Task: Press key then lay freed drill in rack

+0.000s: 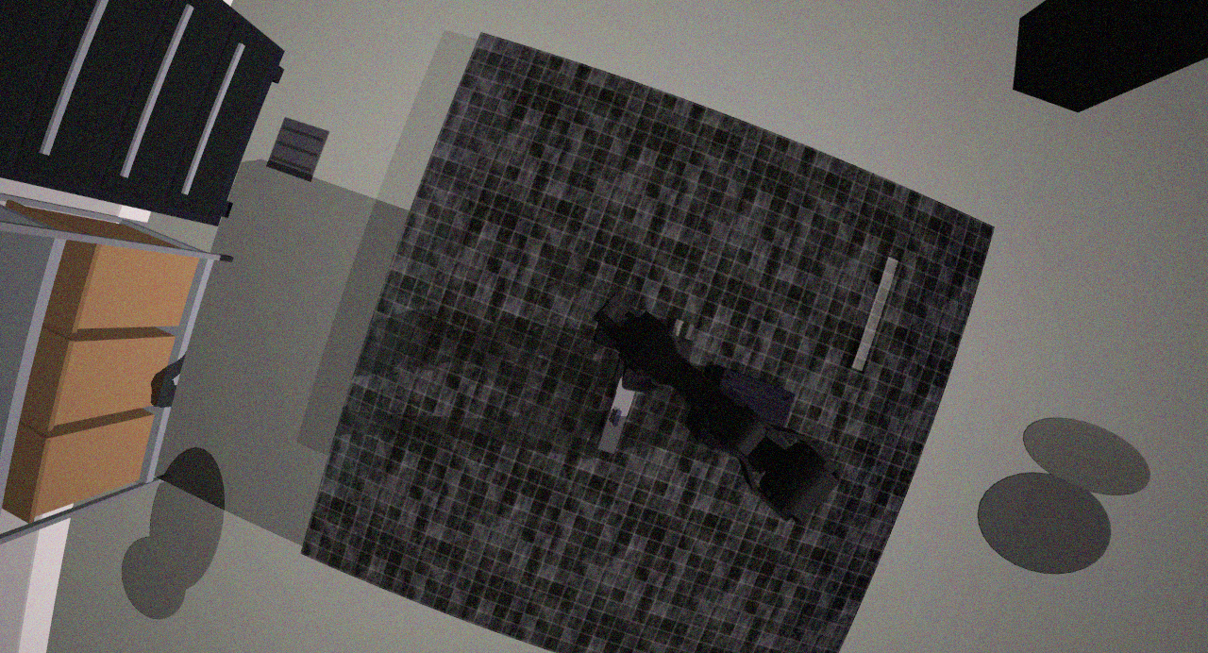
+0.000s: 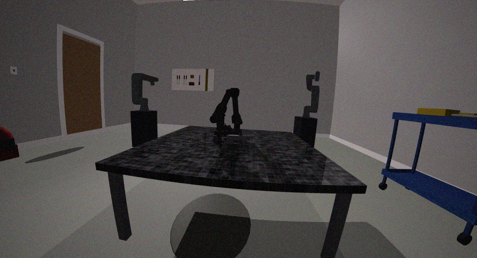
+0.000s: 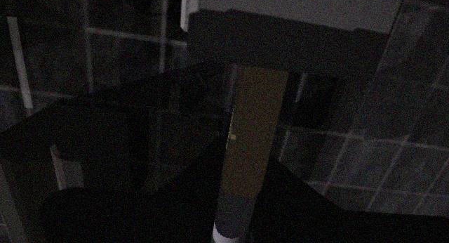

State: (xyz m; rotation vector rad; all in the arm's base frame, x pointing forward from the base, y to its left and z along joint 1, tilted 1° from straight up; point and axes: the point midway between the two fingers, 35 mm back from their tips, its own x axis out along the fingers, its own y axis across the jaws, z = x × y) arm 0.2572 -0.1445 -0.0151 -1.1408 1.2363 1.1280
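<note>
Now: gripper tip 40 mm to the right of the drill and 40 mm below it. Round my gripper tip: dark grey block 140 mm to the left, 30 mm above, 10 mm ahead.
</note>
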